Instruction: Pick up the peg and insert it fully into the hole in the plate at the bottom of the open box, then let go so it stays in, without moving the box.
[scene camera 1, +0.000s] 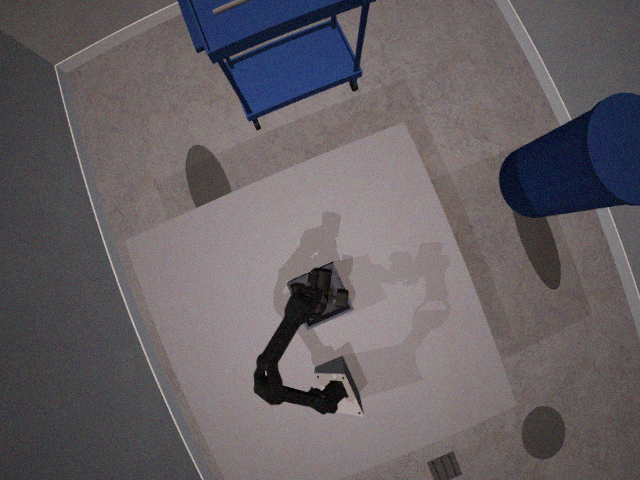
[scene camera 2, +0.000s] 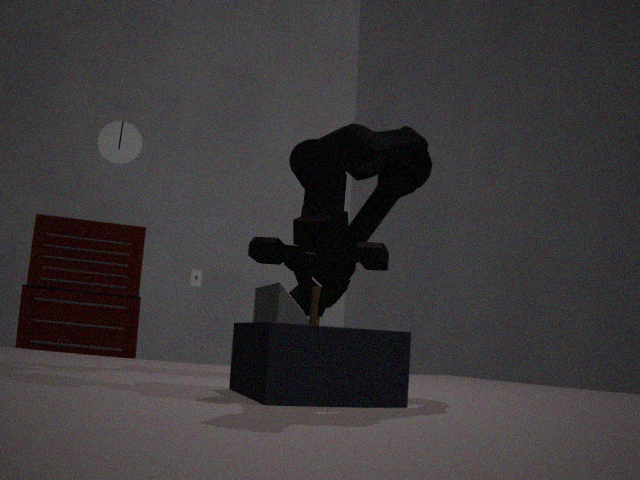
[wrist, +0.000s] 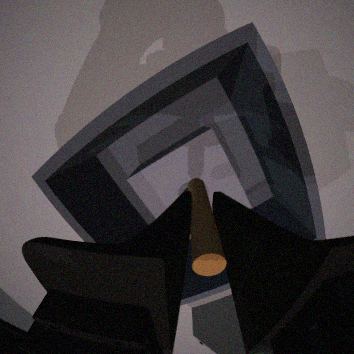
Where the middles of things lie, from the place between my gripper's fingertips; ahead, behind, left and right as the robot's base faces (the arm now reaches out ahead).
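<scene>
Dark box (scene camera 2: 278, 364): my gripper 1 cm to the right of it, 2 cm past, 6 cm above. Brown peg (wrist: 207, 257): 1 cm behind my hand.
</scene>
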